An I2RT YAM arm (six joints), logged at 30 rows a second.
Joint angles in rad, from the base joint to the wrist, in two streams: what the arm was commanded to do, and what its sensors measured. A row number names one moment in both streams.
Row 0, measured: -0.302, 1.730, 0.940, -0.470, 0.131, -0.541
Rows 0 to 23, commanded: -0.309, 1.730, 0.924, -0.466, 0.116, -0.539; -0.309, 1.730, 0.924, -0.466, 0.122, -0.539; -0.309, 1.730, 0.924, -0.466, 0.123, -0.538; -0.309, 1.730, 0.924, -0.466, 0.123, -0.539; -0.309, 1.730, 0.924, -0.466, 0.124, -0.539; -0.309, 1.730, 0.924, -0.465, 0.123, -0.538; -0.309, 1.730, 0.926, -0.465, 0.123, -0.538; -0.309, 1.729, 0.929, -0.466, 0.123, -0.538; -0.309, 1.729, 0.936, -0.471, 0.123, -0.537; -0.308, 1.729, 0.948, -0.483, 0.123, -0.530; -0.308, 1.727, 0.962, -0.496, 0.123, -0.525; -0.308, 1.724, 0.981, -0.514, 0.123, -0.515; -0.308, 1.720, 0.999, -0.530, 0.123, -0.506; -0.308, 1.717, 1.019, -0.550, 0.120, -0.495; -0.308, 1.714, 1.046, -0.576, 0.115, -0.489; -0.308, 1.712, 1.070, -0.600, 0.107, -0.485; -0.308, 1.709, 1.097, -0.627, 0.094, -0.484; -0.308, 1.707, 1.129, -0.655, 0.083, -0.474; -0.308, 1.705, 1.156, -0.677, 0.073, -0.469; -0.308, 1.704, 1.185, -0.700, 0.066, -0.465; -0.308, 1.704, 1.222, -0.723, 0.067, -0.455; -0.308, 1.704, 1.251, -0.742, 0.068, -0.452; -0.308, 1.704, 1.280, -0.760, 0.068, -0.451; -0.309, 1.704, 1.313, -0.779, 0.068, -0.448
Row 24, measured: -0.302, 1.730, 1.217, -0.753, 0.086, -0.486
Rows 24 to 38, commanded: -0.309, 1.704, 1.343, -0.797, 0.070, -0.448; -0.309, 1.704, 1.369, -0.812, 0.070, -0.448; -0.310, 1.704, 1.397, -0.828, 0.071, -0.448; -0.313, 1.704, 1.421, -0.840, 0.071, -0.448; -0.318, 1.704, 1.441, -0.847, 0.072, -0.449; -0.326, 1.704, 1.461, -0.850, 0.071, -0.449; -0.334, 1.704, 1.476, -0.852, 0.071, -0.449; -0.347, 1.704, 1.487, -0.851, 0.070, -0.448; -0.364, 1.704, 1.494, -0.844, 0.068, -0.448; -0.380, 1.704, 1.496, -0.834, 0.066, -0.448; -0.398, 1.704, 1.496, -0.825, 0.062, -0.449; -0.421, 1.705, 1.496, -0.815, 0.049, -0.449; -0.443, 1.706, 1.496, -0.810, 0.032, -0.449; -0.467, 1.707, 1.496, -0.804, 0.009, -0.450; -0.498, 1.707, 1.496, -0.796, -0.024, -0.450
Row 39, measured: -0.428, 1.728, 1.468, -0.811, 0.046, -0.467
